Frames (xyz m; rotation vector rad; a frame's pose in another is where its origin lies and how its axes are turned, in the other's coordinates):
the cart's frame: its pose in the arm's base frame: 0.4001 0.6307 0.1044 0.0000 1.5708 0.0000
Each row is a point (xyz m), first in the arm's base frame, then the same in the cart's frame.
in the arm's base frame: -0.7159 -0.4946 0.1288
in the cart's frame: -0.0244 -1.1253 -1.1160
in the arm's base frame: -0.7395 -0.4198 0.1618
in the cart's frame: -0.0574 -1.0505 -1.1396
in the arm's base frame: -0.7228 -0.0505 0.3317
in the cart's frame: -0.2273 -0.6812 -1.1229
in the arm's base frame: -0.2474 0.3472 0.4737
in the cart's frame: -0.3693 -0.2835 -0.6475
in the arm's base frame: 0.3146 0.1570 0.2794
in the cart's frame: -0.1750 -0.4737 -0.0855
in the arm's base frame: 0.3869 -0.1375 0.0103
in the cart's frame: 0.0941 -0.7682 -0.0132
